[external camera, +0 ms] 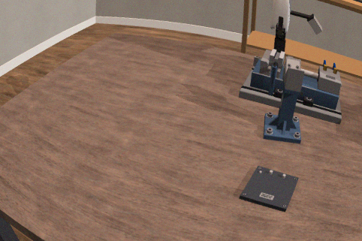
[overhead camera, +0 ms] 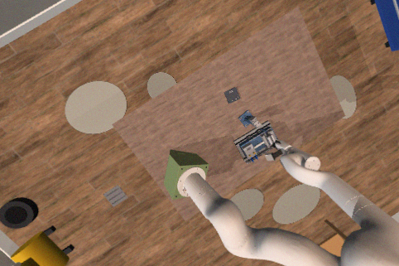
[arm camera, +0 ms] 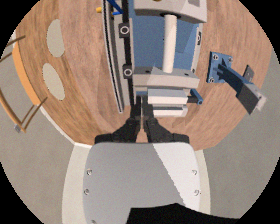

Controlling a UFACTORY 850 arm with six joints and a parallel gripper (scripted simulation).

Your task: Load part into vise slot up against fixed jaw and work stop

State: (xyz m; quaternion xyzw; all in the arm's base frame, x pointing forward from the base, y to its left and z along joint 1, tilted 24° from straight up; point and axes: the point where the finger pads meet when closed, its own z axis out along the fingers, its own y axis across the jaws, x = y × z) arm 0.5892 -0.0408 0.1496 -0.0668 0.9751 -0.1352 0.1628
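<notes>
The part is 40 mm to the left of my hand and 20 mm below it. Also, from my hand: air cylinder: 170 mm behind, 20 mm to the left, 40 mm below.
</notes>
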